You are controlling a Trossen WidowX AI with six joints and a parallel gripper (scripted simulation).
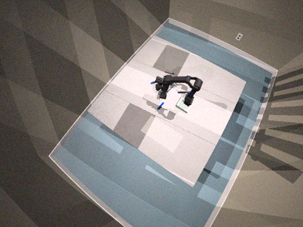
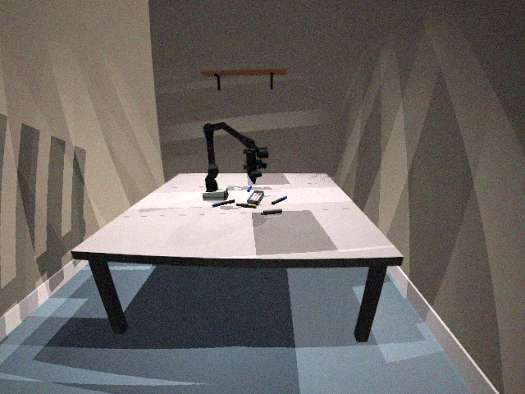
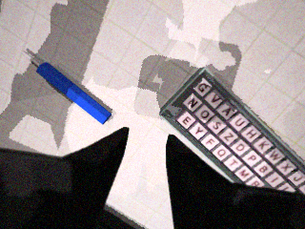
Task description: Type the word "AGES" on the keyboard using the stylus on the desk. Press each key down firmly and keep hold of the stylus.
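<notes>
The stylus is 40 mm behind my gripper tip, 120 mm to the left of it and 70 mm below it.
</notes>
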